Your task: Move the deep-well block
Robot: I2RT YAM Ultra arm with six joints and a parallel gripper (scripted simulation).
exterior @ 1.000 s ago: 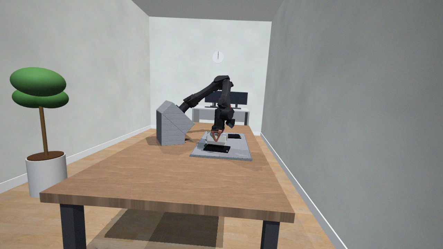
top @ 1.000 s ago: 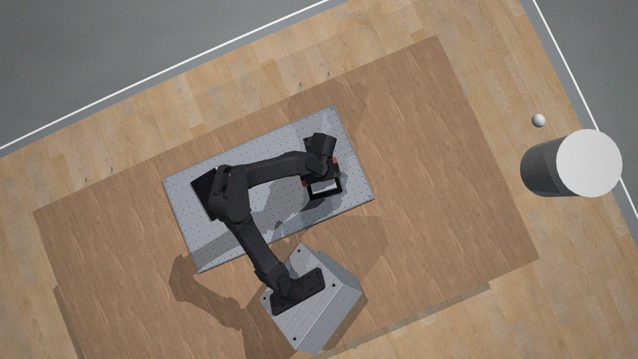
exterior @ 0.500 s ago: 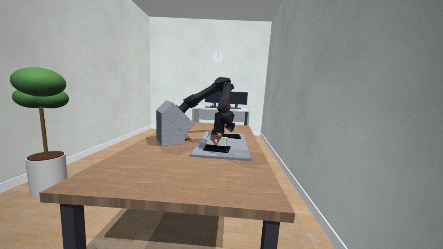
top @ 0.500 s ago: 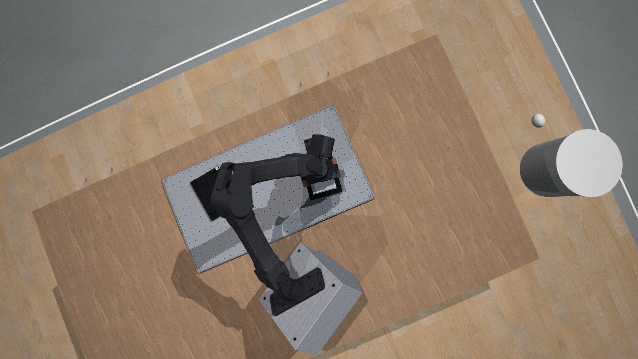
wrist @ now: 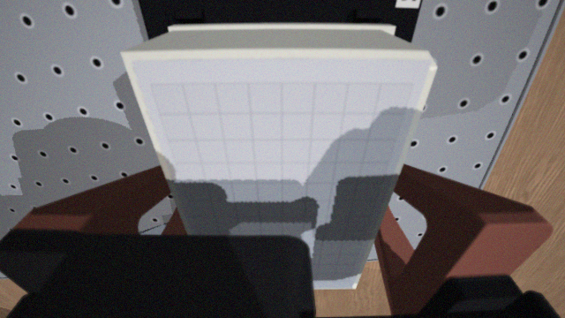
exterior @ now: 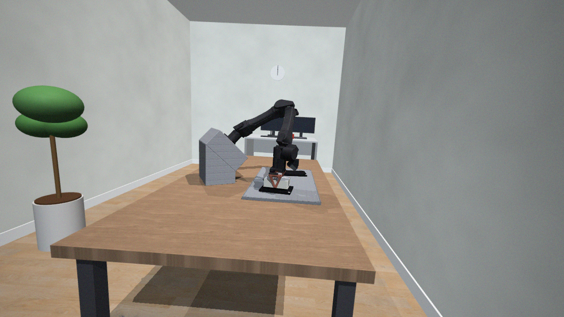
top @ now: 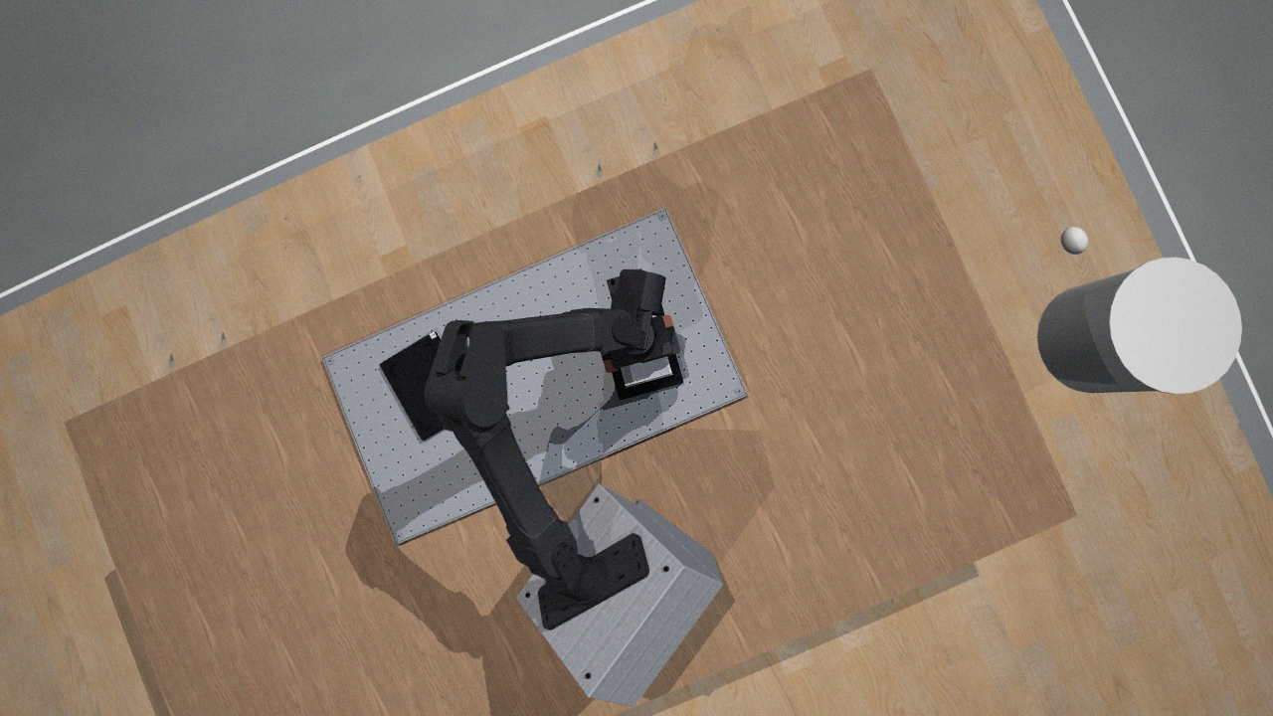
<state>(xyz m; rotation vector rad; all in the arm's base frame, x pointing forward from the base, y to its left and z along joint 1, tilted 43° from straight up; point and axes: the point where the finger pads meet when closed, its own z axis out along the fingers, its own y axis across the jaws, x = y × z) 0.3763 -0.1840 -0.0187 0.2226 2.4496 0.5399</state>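
Now: the white deep-well block 1 cm above my hand.
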